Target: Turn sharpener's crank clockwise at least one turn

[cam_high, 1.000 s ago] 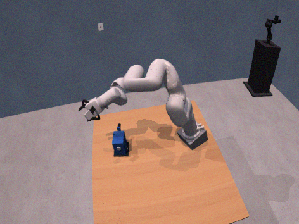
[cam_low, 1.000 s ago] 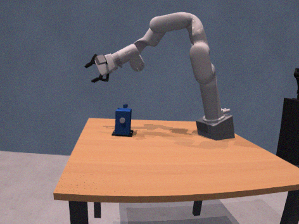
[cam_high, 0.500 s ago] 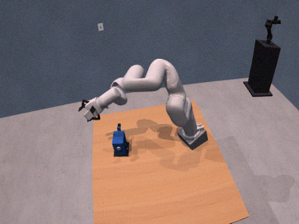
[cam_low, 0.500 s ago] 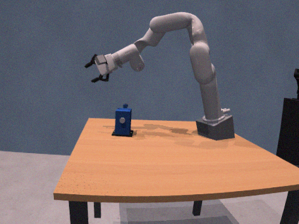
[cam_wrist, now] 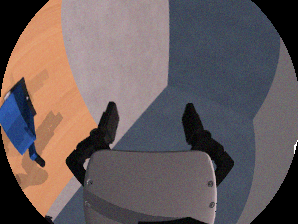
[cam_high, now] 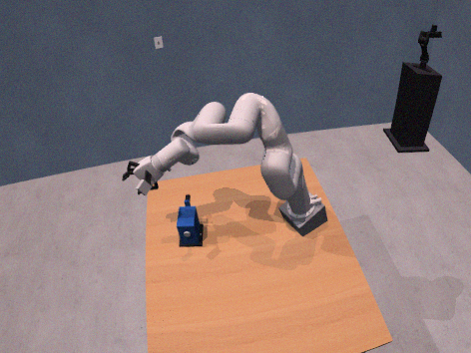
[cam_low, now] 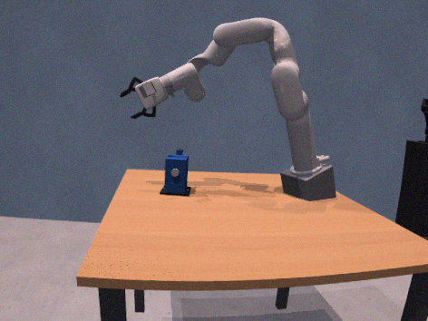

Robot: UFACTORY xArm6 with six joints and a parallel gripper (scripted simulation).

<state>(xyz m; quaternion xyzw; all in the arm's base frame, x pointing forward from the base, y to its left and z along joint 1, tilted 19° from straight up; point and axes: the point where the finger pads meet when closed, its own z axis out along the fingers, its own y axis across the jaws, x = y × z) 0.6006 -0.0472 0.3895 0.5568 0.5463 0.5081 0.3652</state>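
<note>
Right now my hand is 200 mm past the crank knob, 80 mm to the left of it and 170 mm above it.
</note>
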